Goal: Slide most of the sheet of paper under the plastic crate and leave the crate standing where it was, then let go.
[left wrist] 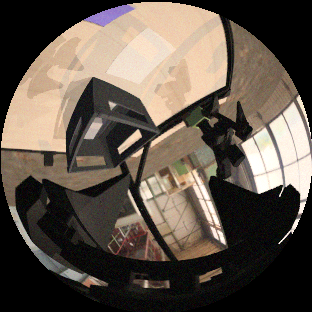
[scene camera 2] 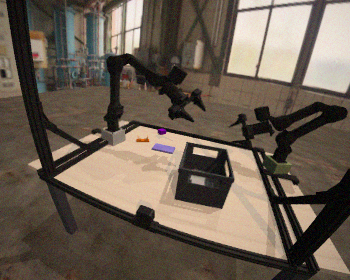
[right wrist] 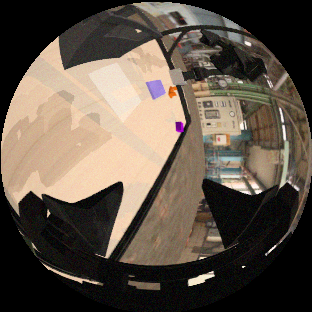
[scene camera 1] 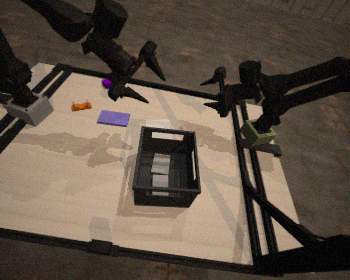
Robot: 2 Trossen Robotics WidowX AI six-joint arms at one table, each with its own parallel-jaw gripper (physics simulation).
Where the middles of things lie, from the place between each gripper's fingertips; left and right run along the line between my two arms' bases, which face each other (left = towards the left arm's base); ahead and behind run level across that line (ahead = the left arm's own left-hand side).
Scene:
Right now the black plastic crate (scene camera 1: 182, 188) is 180 mm below my left hand, 140 mm behind it and 50 mm to the right of it. Round my left hand: white sheet of paper (left wrist: 147, 48) (250 mm below, 60 mm ahead, 30 mm to the right).
Right now the white sheet of paper is 110 mm behind my right hand, 160 mm to the left of it and 130 mm below it. Also, from my right hand: black plastic crate: 320 mm behind, 130 mm to the left, 70 mm below.

